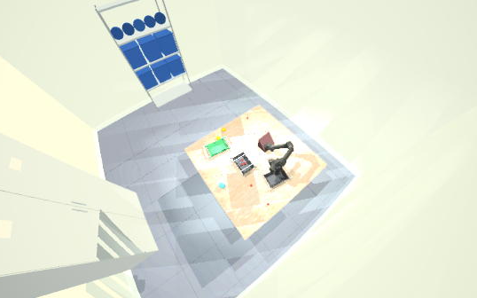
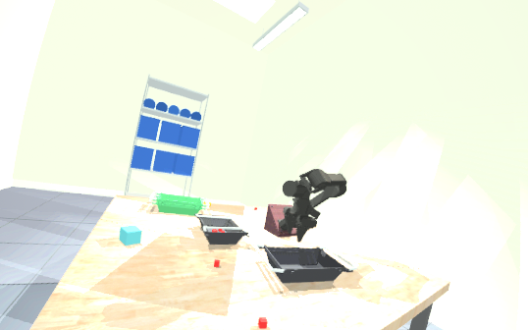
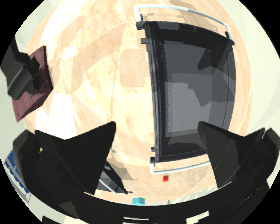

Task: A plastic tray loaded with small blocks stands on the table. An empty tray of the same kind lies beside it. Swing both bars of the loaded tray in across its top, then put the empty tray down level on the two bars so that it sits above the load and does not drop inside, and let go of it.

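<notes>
Right now my gripper tip is 10 mm short of the dark tray, 80 mm to the right of it and 50 mm above it. From my gripper tip the other things lie so: cyan cube: 520 mm ahead, 270 mm to the right, 80 mm below.
</notes>
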